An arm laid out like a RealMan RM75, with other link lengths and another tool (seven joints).
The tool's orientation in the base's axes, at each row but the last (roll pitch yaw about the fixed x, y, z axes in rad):
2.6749, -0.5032, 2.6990
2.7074, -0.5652, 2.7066
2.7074, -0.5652, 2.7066
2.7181, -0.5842, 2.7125
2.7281, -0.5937, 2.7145
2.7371, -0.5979, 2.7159
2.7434, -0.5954, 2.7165
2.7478, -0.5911, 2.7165
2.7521, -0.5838, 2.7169
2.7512, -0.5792, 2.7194
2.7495, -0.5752, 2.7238
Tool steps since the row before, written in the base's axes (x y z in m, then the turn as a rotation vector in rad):
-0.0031, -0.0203, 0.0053, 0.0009, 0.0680, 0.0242
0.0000, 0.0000, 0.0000, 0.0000, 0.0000, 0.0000
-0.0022, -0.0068, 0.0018, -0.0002, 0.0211, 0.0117
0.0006, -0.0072, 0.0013, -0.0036, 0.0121, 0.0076
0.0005, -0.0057, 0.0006, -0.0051, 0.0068, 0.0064
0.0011, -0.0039, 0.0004, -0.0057, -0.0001, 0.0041
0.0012, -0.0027, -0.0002, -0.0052, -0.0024, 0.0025
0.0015, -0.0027, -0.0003, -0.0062, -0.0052, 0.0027
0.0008, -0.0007, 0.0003, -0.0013, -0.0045, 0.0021
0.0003, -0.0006, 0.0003, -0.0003, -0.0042, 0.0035
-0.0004, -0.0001, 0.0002, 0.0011, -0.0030, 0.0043
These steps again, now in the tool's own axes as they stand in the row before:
-0.0026, -0.0142, -0.0155, 0.0365, 0.0586, 0.0211
0.0000, 0.0000, 0.0000, 0.0000, 0.0000, 0.0000
0.0002, -0.0056, -0.0048, 0.0139, 0.0194, 0.0035
-0.0022, -0.0045, -0.0054, 0.0111, 0.0094, 0.0023
-0.0020, -0.0037, -0.0039, 0.0098, 0.0042, 0.0006
-0.0019, -0.0021, -0.0029, 0.0066, -0.0021, -0.0014
-0.0019, -0.0014, -0.0018, 0.0045, -0.0040, -0.0016
-0.0022, -0.0013, -0.0018, 0.0044, -0.0066, -0.0031
-0.0007, 0.0000, -0.0009, 0.0006, -0.0035, -0.0037
-0.0003, -0.0002, -0.0007, 0.0007, -0.0022, -0.0049
0.0004, -0.0002, -0.0001, 0.0005, -0.0003, -0.0053

